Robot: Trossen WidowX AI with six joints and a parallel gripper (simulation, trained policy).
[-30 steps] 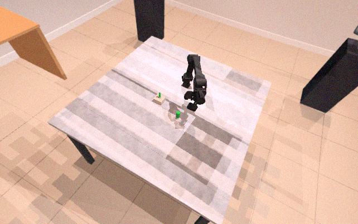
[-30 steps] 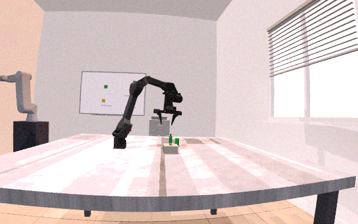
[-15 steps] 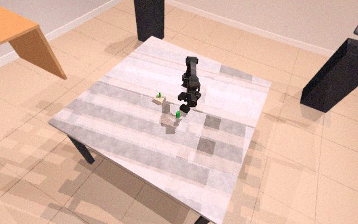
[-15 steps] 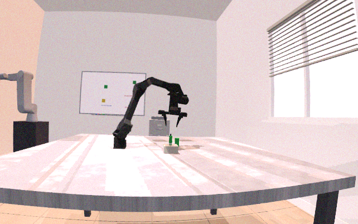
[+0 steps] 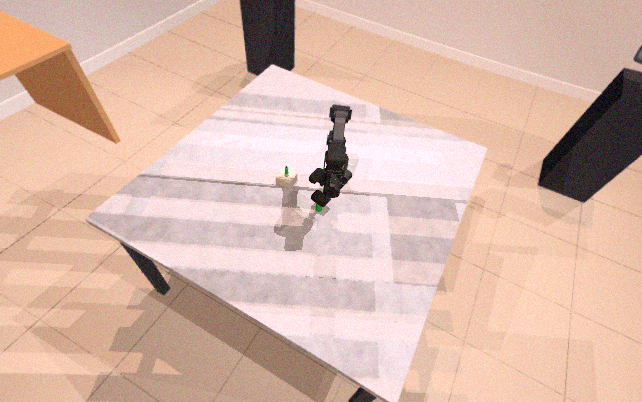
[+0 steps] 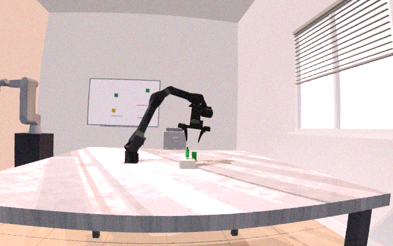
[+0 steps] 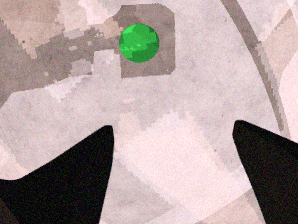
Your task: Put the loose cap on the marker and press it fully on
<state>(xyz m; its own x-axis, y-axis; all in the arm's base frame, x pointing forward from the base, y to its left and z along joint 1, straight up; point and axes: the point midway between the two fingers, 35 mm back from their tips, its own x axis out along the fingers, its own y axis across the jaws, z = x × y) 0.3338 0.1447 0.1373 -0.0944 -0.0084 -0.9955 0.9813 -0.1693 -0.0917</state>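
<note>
My gripper tip is now 10 mm short of the green cap, 40 mm to the left of it and 80 mm above it. From my gripper tip the other things lie so: holder block (60 mm behind, 240 mm to the right, 80 mm below).
</note>
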